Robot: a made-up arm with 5 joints. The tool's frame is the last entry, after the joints. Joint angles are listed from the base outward. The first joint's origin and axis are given. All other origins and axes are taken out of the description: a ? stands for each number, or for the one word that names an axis. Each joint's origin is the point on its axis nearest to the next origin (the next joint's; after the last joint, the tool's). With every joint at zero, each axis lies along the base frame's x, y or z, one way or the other. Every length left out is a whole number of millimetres.
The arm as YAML. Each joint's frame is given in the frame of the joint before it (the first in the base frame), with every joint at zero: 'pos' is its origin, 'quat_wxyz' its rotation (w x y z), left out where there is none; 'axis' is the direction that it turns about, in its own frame. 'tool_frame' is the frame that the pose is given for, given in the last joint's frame.
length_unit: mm
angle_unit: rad
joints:
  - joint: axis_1
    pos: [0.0, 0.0, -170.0]
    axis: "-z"
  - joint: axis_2
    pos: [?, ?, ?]
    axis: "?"
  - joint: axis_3
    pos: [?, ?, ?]
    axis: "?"
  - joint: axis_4
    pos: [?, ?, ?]
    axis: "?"
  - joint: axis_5
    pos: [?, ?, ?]
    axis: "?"
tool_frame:
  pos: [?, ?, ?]
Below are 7 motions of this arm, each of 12 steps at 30 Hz.
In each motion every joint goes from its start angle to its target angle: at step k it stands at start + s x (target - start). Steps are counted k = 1, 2, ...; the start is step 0. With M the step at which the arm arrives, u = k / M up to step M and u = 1 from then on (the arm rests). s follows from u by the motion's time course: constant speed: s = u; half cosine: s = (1 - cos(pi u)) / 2; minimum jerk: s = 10 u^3 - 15 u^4 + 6 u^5.
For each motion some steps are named. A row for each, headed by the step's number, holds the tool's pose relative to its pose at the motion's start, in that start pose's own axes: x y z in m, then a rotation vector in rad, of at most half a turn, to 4 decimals.
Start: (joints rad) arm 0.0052 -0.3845 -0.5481 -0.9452 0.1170
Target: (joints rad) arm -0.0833 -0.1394 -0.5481 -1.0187 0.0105
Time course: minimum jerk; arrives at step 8
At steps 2, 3, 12:
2: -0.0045 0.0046 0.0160 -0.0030 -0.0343 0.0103
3: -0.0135 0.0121 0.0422 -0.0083 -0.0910 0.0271
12: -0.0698 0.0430 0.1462 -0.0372 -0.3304 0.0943

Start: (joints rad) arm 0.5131 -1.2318 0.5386 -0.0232 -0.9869
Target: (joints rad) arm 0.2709 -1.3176 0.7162 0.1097 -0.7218
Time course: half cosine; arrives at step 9
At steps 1, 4, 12:
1: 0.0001 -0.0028 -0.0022 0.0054 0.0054 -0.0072
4: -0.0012 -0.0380 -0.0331 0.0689 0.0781 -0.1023
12: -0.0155 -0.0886 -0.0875 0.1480 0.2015 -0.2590

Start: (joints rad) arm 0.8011 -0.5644 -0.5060 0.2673 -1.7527
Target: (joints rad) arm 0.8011 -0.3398 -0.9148 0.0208 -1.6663
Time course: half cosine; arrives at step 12
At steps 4, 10, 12:
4: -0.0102 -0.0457 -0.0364 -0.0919 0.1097 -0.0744
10: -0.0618 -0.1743 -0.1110 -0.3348 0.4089 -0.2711
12: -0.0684 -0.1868 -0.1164 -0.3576 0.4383 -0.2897

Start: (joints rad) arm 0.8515 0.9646 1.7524 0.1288 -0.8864
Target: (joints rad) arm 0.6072 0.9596 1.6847 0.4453 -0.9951
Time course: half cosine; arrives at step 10
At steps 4, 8, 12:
4: -0.0074 0.0091 -0.0466 0.1521 0.0597 0.0362
8: -0.0271 0.0473 -0.1083 0.4031 0.1445 0.1066
12: -0.0313 0.0563 -0.1166 0.4465 0.1576 0.1200

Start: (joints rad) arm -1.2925 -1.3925 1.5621 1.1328 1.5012
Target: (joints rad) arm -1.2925 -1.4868 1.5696 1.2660 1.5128
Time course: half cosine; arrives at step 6
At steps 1, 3, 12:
1: -0.0015 -0.0012 -0.0046 -0.0085 0.0065 -0.0030
3: -0.0124 -0.0095 -0.0343 -0.0638 0.0492 -0.0209
12: -0.0275 -0.0199 -0.0673 -0.1275 0.0990 -0.0388

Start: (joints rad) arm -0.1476 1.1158 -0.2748 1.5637 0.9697
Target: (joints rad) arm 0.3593 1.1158 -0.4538 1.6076 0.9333
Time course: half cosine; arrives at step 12
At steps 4, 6, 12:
4: 0.0209 -0.0760 -0.0321 0.0078 0.0591 -0.1496
6: 0.0283 -0.1545 -0.0670 0.0149 0.1203 -0.2985
12: 0.0009 -0.3107 -0.1421 0.0277 0.2491 -0.5944

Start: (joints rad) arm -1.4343 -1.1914 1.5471 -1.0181 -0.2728
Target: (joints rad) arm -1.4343 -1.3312 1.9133 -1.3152 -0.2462
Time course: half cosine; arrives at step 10
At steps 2, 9, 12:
2: 0.0027 -0.0248 0.0213 -0.0013 -0.0290 -0.0394
9: -0.0524 -0.2454 0.2211 -0.0625 -0.3018 -0.4084
12: -0.0560 -0.2509 0.2267 -0.0654 -0.3095 -0.4187

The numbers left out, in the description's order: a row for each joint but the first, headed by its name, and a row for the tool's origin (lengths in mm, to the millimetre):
axis_2: xyz -10.0 -160.0 0.0, axis -y
axis_3: xyz -310.0 0.0 -70.0, axis +x
axis_4: xyz 0.0 150.0 50.0, axis +y
axis_5: xyz 290.0 0.0 -30.0, axis -z
tool: xyz 390.0 0.0 0.0

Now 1 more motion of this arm.
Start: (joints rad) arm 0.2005 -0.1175 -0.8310 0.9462 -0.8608
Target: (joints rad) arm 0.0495 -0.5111 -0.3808 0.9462 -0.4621
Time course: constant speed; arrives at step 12
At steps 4, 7, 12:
4: -0.0295 0.0570 -0.0287 0.0298 0.0573 0.0550
7: -0.0596 0.0951 -0.0514 0.0574 0.1103 0.0883
12: -0.1235 0.1474 -0.0886 0.1099 0.2181 0.1266

